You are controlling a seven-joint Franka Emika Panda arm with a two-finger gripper.
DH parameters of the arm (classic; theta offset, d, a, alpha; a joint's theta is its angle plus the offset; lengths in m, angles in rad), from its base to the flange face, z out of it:
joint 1: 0 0.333 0 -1.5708
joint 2: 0 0 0 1.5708
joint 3: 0 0.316 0.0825 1.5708
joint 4: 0 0 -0.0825 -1.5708
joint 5: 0 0.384 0 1.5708
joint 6: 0 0 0.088 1.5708
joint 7: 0 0.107 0 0
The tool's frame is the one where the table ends.
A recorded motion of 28 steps. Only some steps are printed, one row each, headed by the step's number.
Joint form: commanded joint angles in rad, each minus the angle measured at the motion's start. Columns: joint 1, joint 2, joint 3, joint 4, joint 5, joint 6, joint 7.
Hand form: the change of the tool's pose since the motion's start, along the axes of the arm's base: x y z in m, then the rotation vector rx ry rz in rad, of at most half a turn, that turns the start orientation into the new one. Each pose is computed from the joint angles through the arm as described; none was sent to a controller.
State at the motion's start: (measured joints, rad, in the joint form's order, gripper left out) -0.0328 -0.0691 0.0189 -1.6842 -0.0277 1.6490 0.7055
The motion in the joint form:
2: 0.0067 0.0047 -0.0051 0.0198 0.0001 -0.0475 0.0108
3: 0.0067 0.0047 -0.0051 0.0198 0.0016 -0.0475 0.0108
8: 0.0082 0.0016 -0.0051 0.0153 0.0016 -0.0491 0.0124
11: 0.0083 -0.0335 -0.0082 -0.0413 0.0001 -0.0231 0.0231
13: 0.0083 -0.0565 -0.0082 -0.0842 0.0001 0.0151 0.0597
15: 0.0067 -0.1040 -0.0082 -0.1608 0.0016 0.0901 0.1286
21: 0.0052 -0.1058 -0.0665 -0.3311 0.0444 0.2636 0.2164
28: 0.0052 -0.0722 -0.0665 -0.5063 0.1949 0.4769 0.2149
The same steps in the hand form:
2: -0.0029 0.0007 0.0026 0.0011 0.0321 -0.0105
3: -0.0029 0.0008 0.0026 0.0026 0.0320 -0.0105
8: -0.0041 0.0017 0.0020 0.0026 0.0350 -0.0107
11: -0.0135 0.0001 -0.0040 0.0011 0.0302 -0.0237
13: -0.0179 0.0003 -0.0090 0.0019 0.0108 -0.0592
15: -0.0272 0.0001 -0.0144 0.0072 -0.0370 -0.1277
21: -0.0268 -0.0288 -0.0801 0.0628 -0.0414 -0.2822
28: -0.0279 -0.0217 -0.1609 0.1925 -0.0388 -0.3560

